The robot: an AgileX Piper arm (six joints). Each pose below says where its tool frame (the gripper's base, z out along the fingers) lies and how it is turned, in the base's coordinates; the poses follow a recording.
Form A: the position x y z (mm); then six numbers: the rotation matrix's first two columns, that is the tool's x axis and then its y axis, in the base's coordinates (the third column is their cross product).
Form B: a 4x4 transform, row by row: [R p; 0 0 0 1], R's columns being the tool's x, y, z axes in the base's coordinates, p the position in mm. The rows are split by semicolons. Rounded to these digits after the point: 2 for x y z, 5 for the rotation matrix.
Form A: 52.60 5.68 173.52 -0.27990 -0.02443 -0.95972 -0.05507 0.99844 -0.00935
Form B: -0.27990 -0.05507 0.95845 52.60; -0.02443 0.99844 0.05023 5.68; -0.95972 -0.00935 -0.28081 173.52; 0 0 0 1
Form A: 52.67 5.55 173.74 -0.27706 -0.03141 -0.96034 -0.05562 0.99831 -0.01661
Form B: -0.27706 -0.05562 0.95924 52.67; -0.03141 0.99831 0.04881 5.55; -0.96034 -0.01661 -0.27834 173.74; 0 0 0 1
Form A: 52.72 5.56 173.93 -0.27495 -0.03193 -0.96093 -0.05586 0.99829 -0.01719
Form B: -0.27495 -0.05586 0.95984 52.72; -0.03193 0.99829 0.04895 5.56; -0.96093 -0.01719 -0.27626 173.93; 0 0 0 1
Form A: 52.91 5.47 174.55 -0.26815 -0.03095 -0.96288 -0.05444 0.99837 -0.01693
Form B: -0.26815 -0.05444 0.96183 52.91; -0.03095 0.99837 0.04788 5.47; -0.96288 -0.01693 -0.26940 174.55; 0 0 0 1
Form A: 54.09 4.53 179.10 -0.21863 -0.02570 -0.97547 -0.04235 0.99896 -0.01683
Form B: -0.21863 -0.04235 0.97489 54.09; -0.02570 0.99896 0.03763 4.53; -0.97547 -0.01683 -0.21949 179.10; 0 0 0 1
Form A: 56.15 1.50 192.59 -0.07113 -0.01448 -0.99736 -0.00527 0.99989 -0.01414
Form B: -0.07113 -0.00527 0.99746 56.15; -0.01448 0.99989 0.00425 1.50; -0.99736 -0.01414 -0.07120 192.59; 0 0 0 1
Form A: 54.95 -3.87 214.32 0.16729 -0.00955 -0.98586 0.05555 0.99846 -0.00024
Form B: 0.16729 0.05555 0.98434 54.95; -0.00955 0.99846 -0.05472 -3.87; -0.98586 -0.00024 0.16756 214.32; 0 0 0 1
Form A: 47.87 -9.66 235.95 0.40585 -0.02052 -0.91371 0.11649 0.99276 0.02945
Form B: 0.40585 0.11649 0.90649 47.87; -0.02052 0.99276 -0.11839 -9.66; -0.91371 0.02945 0.40530 235.95; 0 0 0 1
